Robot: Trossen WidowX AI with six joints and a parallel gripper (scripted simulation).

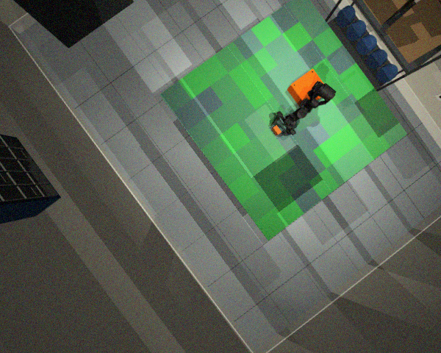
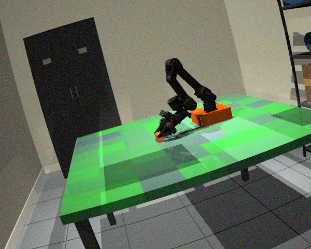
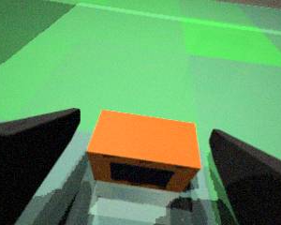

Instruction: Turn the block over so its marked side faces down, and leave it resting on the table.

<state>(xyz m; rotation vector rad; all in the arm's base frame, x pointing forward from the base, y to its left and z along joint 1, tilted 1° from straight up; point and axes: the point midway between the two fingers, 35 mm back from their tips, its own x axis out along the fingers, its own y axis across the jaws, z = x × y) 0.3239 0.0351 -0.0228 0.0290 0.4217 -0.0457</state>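
My gripper tip is 2 cm past the orange block and 1 cm above it.
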